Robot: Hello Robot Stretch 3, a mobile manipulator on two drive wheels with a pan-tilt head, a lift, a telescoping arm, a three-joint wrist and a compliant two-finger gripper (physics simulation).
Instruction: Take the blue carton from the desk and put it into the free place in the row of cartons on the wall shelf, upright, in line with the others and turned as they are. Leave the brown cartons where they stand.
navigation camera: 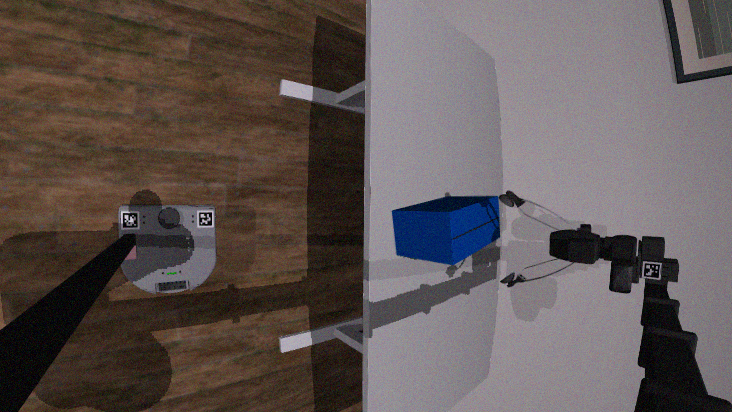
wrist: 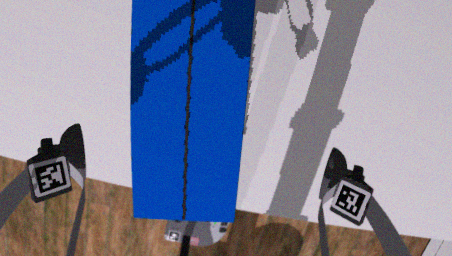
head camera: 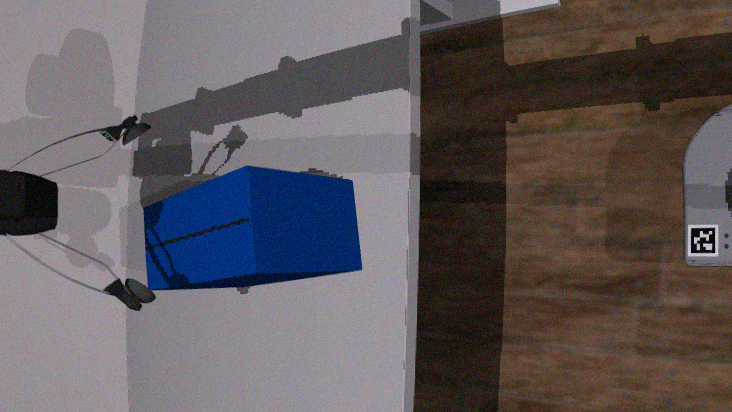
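Pixels of known places: gripper, fingertip midpoint: (navigation camera: pixel 501 239) (wrist: pixel 208 157) (head camera: pixel 149 211); robot's base, origin of the base link: (navigation camera: pixel 168 217).
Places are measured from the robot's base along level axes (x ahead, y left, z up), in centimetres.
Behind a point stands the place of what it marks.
Observation:
The blue carton (head camera: pixel 302 225) @(y -51.2, x -1.5, z 82.2 cm) (navigation camera: pixel 422 235) @(y -51.2, x -1.8, z 81.7 cm) (wrist: pixel 160 135) @(y -61.0, x 2.4, z 90.0 cm) stands on the pale desk (head camera: pixel 307 353) @(y -60.4, x 16.6, z 72.0 cm) (navigation camera: pixel 435 127) @(y -69.6, x 29.3, z 72.0 cm) (wrist: pixel 45 75) @(y -61.8, x 28.8, z 72.0 cm). A thin dark line runs lengthwise along its top. My gripper (head camera: pixel 137 211) @(y -62.2, x -2.6, z 96.7 cm) (navigation camera: pixel 512 238) @(y -62.2, x -2.6, z 96.7 cm) (wrist: pixel 208 157) @(y -62.2, x -2.6, z 96.7 cm) is wide open and empty, above the carton. In the wrist view one finger is left of the carton and one right, with a gap on both sides, the wider one on the right. Finger shadows fall on the carton's top and on the desk. The wall shelf, its free place and the brown cartons do not show in these views.
My base (head camera: pixel 704 158) @(y -12.3, x -15.8, z 16.0 cm) (navigation camera: pixel 202 261) @(y -11.4, x -15.5, z 16.0 cm) is on the wooden floor (head camera: pixel 589 317) @(y -40.9, x 17.8, z 0.0 cm) (navigation camera: pixel 230 46) @(y -20.7, x 76.8, z 0.1 cm), in front of the desk edge. White desk feet (navigation camera: pixel 297 89) (navigation camera: pixel 294 342) reach out below it. A framed picture (navigation camera: pixel 704 75) @(y -120.2, x 47.4, z 147.1 cm) hangs on the wall. My arm (navigation camera: pixel 668 350) @(y -34.5, x -8.6, z 128.7 cm) is at lower right in the navigation view.

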